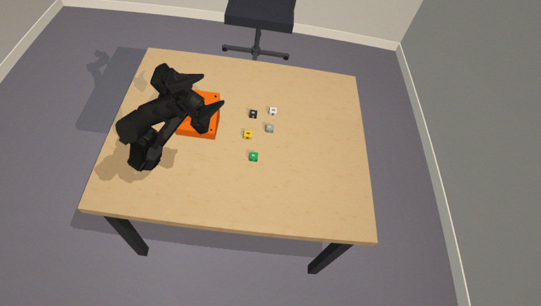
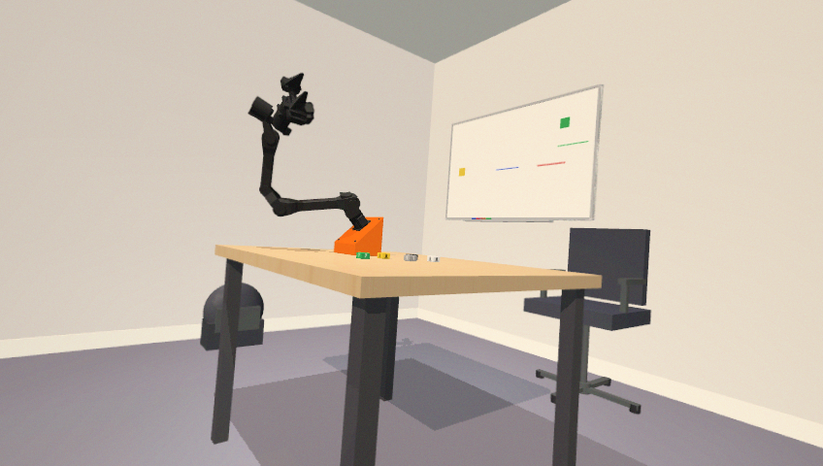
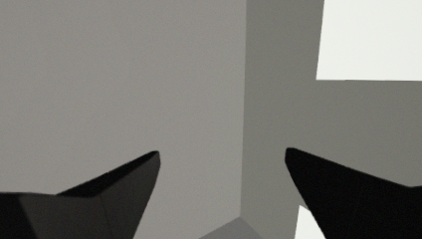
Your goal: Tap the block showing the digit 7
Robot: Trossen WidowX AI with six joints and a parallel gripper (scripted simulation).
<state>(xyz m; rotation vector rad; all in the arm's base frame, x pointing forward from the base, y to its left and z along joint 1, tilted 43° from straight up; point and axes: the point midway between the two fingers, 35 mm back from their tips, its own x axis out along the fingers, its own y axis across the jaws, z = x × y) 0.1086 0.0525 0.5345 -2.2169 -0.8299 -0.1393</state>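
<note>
My gripper tip is 54 cm above the green block, 20 cm to the right of it and 10 cm short of it. From my gripper tip the other things lie so: grey block 54 cm below, 36 cm to the left, 14 cm ahead; black block 54 cm below, 42 cm to the left, 5 cm ahead; yellow block 54 cm below, 30 cm to the left, 5 cm ahead.
</note>
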